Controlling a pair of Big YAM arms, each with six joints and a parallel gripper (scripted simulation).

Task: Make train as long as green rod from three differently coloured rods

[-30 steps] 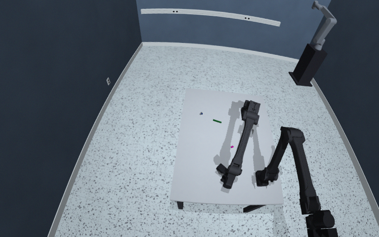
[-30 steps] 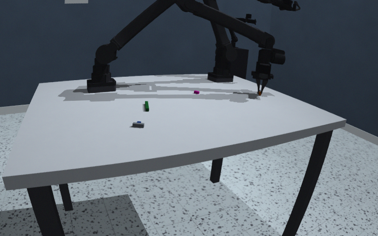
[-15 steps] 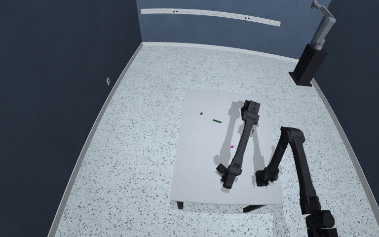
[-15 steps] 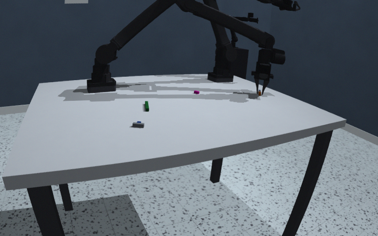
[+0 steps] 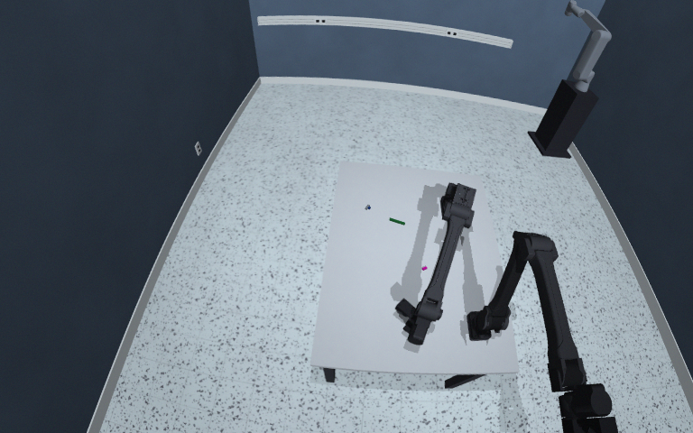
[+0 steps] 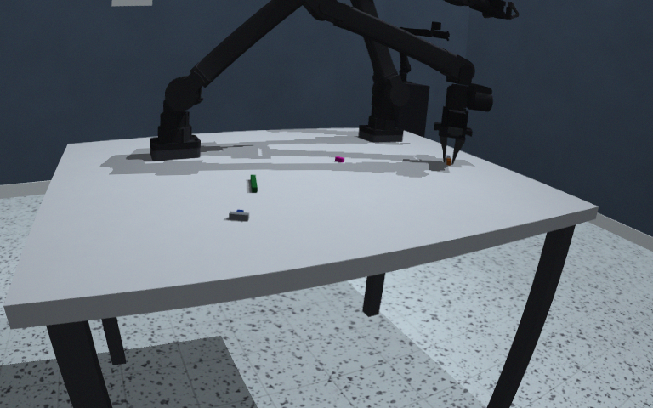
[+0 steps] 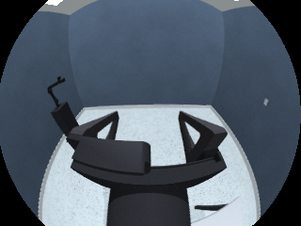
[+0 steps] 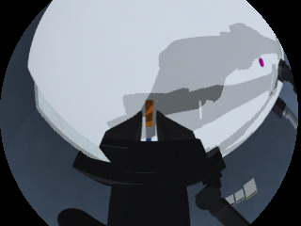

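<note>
Right now my right hand is right at the orange rod. The rest, counted from my right hand: magenta rod (29 cm to the right, 9 cm behind); then green rod (56 cm to the right, 1 cm ahead).
</note>
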